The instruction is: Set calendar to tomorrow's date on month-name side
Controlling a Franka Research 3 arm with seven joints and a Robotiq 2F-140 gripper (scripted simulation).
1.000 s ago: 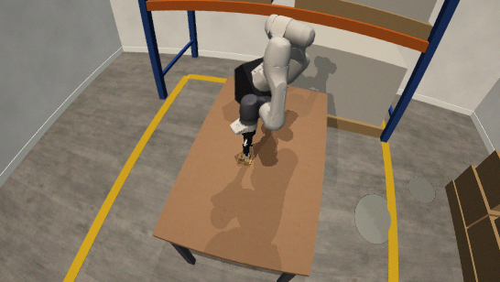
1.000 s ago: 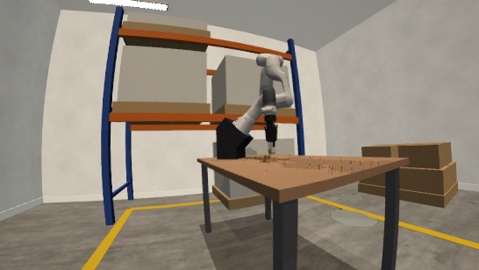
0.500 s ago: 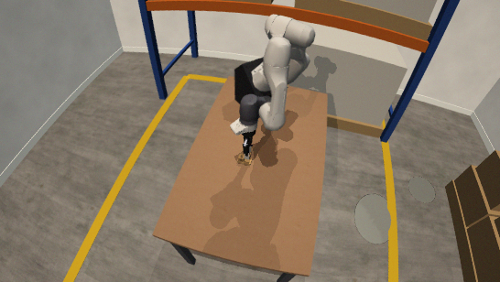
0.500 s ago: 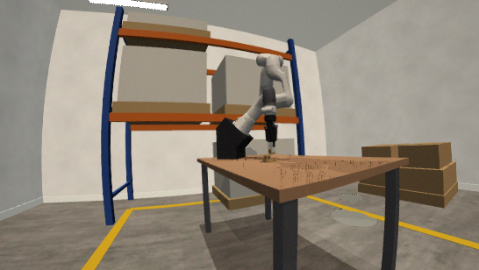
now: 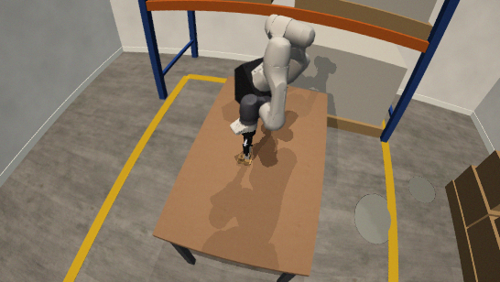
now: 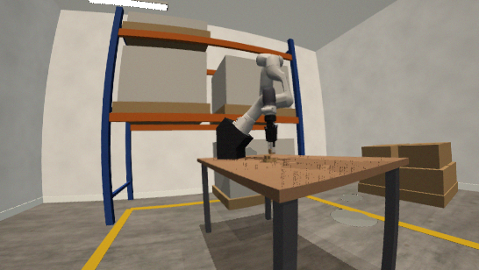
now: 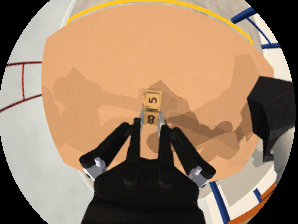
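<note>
My hand is 80 mm above the wooden tray and 20 mm to the left of it.
</note>
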